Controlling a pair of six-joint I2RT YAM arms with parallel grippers.
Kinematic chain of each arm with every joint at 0, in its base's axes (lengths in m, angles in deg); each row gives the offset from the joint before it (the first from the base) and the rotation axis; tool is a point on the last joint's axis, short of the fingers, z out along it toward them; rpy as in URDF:
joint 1: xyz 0 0 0.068 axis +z
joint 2: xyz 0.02 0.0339 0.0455 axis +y
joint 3: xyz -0.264 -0.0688 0 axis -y
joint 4: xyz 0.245 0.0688 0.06 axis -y
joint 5: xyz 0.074 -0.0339 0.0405 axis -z
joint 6: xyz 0.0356 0 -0.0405 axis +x
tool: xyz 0 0 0 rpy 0 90 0
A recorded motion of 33 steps. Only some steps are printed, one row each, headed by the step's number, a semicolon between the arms.
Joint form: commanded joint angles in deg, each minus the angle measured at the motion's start. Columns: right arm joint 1, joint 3, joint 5, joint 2, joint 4, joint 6; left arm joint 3, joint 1, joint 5, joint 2, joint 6, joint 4.
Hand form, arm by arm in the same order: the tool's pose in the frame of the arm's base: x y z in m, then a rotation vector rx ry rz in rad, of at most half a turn. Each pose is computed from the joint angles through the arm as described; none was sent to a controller.
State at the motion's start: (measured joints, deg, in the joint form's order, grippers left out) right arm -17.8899 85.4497 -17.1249 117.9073 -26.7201 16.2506; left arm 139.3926 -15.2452 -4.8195 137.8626 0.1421 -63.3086
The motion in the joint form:
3: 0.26 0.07 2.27 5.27 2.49 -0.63; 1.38 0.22 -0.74 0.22 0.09 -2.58
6: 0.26 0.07 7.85 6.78 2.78 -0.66; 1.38 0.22 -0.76 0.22 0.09 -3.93
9: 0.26 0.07 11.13 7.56 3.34 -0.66; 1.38 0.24 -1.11 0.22 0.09 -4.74
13: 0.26 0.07 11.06 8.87 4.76 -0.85; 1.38 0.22 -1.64 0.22 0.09 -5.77
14: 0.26 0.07 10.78 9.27 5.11 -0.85; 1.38 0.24 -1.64 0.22 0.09 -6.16
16: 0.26 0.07 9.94 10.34 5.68 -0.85; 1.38 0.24 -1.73 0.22 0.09 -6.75
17: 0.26 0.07 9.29 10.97 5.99 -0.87; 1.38 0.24 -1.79 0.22 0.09 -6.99
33: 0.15 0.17 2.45 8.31 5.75 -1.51; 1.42 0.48 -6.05 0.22 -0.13 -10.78
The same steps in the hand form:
3: 0.4280 -0.1264 0.1367 0.6698 2.5432 0.3311; 0.4912 -0.1283 0.2636 0.3233 2.6458 0.0466
6: 0.4282 -0.1300 0.1250 0.7117 2.5663 0.2046; 0.4890 -0.1277 0.2625 0.3276 2.6686 0.0518
9: 0.4287 -0.1323 0.1194 0.7319 2.5696 0.1286; 0.4877 -0.1269 0.2619 0.3279 2.6817 0.0629
13: 0.4311 -0.1330 0.1108 0.7266 2.5690 0.1290; 0.4860 -0.1263 0.2611 0.3290 2.6980 0.0790
14: 0.4316 -0.1330 0.1081 0.7253 2.5699 0.1356; 0.4854 -0.1260 0.2608 0.3299 2.7046 0.0805
16: 0.4325 -0.1328 0.1006 0.7236 2.5782 0.1559; 0.4844 -0.1256 0.2604 0.3315 2.7144 0.0848
17: 0.4330 -0.1325 0.0962 0.7215 2.5835 0.1715; 0.4840 -0.1255 0.2602 0.3320 2.7183 0.0871
33: 0.4339 -0.1293 0.1173 0.6512 2.5414 0.3201; 0.4786 -0.1192 0.2582 0.3154 2.7707 0.2043

